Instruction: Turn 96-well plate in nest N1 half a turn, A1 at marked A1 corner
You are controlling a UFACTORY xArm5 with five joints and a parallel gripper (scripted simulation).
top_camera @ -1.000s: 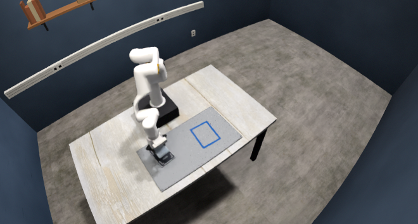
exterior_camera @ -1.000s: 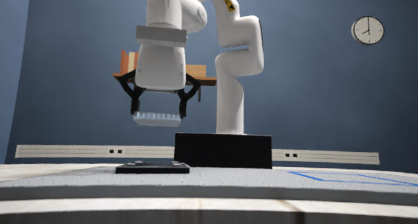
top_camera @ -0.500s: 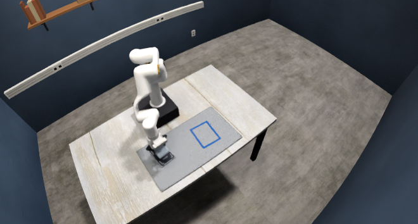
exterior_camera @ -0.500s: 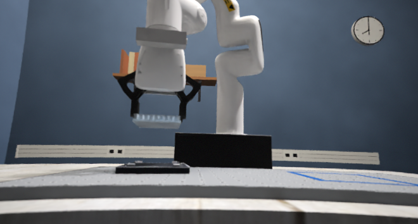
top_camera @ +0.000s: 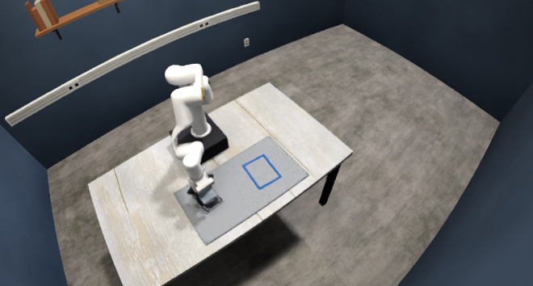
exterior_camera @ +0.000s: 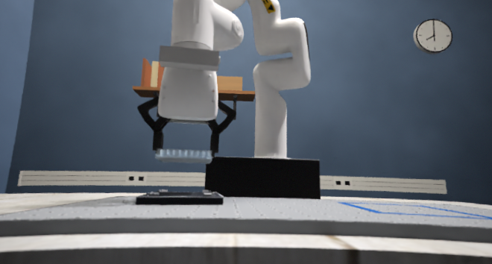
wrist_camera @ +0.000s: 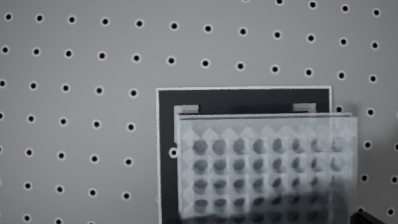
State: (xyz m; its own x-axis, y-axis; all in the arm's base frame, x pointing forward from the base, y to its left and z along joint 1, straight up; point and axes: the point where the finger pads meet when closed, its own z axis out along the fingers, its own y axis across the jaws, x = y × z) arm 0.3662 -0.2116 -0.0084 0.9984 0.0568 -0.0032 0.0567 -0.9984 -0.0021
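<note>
Now: the black plate nest 80 mm below my hand. From my hand the other things lie so: 96-well plate 10 mm below.
</note>
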